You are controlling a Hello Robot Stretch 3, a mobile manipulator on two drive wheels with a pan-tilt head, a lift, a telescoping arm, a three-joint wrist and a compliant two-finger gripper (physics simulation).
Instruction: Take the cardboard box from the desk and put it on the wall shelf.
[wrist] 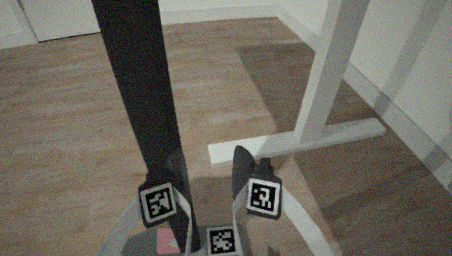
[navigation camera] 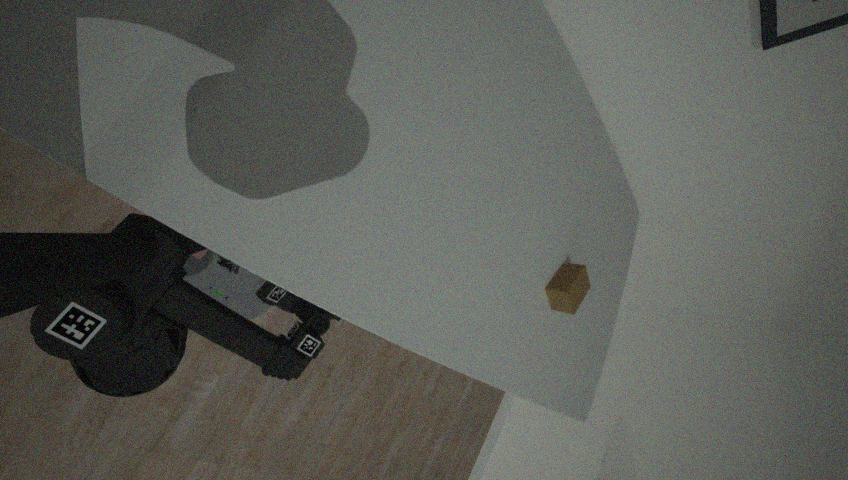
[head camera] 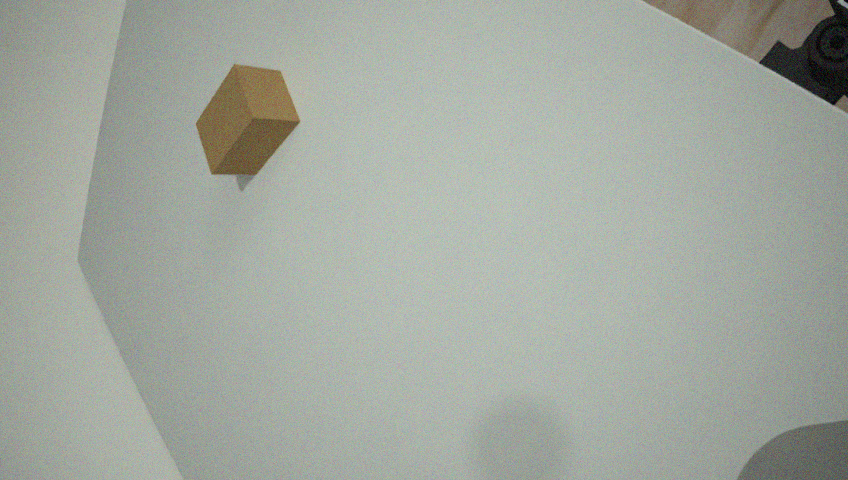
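The cardboard box (head camera: 246,121) (navigation camera: 568,288) is a plain brown block on the white desk (head camera: 476,237) (navigation camera: 440,208), near the desk's wall-side edge and one end. My gripper (navigation camera: 294,324) (wrist: 210,166) is open, with bare floor showing between its fingers in the wrist view. In the navigation view it is at the desk's long edge, well apart from the box, and the desk top's edge partly covers it. The wall shelf does not show in these views.
A white desk leg (wrist: 327,75) stands on its foot (wrist: 250,150) ahead of the gripper in the wrist view. A wall (head camera: 41,237) (navigation camera: 726,267) borders the desk. A dark-framed picture (navigation camera: 768,26) hangs there. Robot shadows lie on the desk top.
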